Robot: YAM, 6 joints.
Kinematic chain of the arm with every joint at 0, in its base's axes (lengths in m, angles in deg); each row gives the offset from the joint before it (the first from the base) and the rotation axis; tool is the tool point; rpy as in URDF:
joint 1: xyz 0 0 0.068 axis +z
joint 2: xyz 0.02 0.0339 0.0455 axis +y
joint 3: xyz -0.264 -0.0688 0 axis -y
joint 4: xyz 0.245 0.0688 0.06 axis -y
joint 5: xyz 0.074 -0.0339 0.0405 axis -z
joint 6: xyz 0.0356 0 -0.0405 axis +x
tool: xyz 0 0 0 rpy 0 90 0
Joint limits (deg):
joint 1: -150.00..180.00
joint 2: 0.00..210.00
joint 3: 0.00..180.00
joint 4: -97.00..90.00
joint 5: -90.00..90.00
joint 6: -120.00..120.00
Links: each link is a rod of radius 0.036 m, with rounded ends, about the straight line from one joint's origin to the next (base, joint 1, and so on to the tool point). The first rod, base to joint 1, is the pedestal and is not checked.
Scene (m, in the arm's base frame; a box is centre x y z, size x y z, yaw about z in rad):
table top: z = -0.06
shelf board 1: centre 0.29 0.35 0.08 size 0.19 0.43 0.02 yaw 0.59
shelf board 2: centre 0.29 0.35 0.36 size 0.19 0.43 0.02 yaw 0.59
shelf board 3: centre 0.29 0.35 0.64 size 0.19 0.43 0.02 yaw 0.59
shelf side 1: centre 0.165 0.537 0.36 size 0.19 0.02 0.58 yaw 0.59
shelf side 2: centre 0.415 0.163 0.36 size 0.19 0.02 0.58 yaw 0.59
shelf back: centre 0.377 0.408 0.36 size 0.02 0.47 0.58 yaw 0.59
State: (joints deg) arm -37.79 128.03 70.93 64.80 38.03 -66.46
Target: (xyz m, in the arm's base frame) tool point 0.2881 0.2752 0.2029
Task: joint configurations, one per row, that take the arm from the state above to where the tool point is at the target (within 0.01 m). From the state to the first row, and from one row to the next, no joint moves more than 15 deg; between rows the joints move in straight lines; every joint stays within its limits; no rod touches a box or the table.
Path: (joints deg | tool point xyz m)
1: -24.32 114.84 59.25 66.65 51.02 -69.91 | 0.3654 -0.1955 0.2033
2: -10.86 101.66 47.58 68.50 64.02 -73.36 | 0.3401 -0.0978 0.2312
3: 2.61 88.47 35.90 70.36 77.01 -76.82 | 0.2889 -0.0216 0.2444
4: 16.08 75.29 24.23 72.21 90.00 -80.27 | 0.2238 0.0275 0.2427
5: 26.26 76.17 21.72 74.02 76.99 -76.82 | 0.2175 0.0686 0.2329
6: 36.44 77.05 19.20 75.83 63.98 -73.36 | 0.2018 0.1092 0.2229
7: 46.62 77.93 16.69 77.64 50.97 -69.91 | 0.1765 0.1466 0.2130
8: 56.80 78.81 14.18 79.44 37.96 -66.46 | 0.1424 0.1776 0.2029
9: 53.39 89.61 27.19 75.85 36.71 -66.46 | 0.1868 0.2157 0.2119
10: 49.98 100.41 40.21 72.26 35.46 -66.46 | 0.2359 0.2488 0.2119
11: 46.57 111.20 53.23 68.67 34.21 -66.46 | 0.2881 0.2752 0.2030

